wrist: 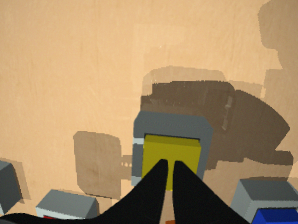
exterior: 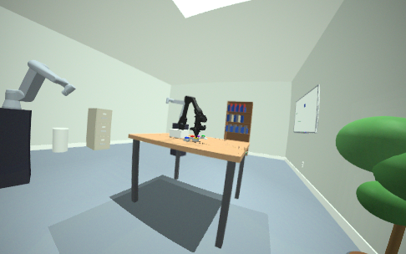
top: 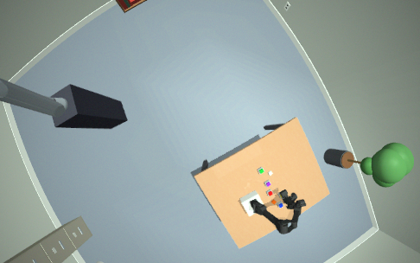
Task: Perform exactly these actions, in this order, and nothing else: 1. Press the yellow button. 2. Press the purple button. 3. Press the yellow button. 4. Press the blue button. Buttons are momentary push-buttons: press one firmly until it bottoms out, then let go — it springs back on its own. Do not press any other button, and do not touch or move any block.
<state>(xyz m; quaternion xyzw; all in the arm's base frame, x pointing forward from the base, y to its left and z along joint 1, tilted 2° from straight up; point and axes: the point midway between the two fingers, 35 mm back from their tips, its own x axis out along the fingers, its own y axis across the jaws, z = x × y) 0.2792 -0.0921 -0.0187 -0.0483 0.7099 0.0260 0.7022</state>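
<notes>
The yellow button lies 1 cm below my gripper tip. Also, from my gripper tip: red button 10 cm behind, 8 cm to the left; orange block 9 cm behind, 4 cm to the right, 3 cm below; purple button 17 cm to the left, 9 cm behind.
</notes>
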